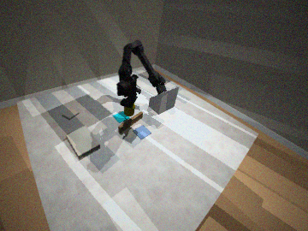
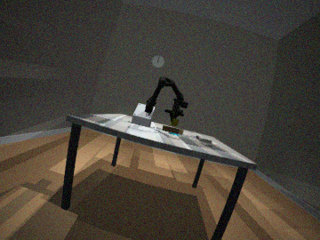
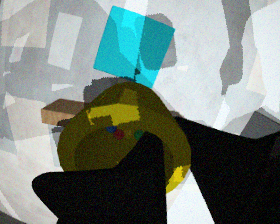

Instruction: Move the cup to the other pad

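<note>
Right now the teal pad is 4 cm ahead of my gripper tip, 5 cm to the right of it and 11 cm below it. From my gripper tip the other things lie so: wooden bar 3 cm ahead, 5 cm to the left, 9 cm below; yellow cup 2 cm ahead, 1 cm to the left; blue pad 1 cm ahead, 15 cm to the left, 11 cm below.
</note>
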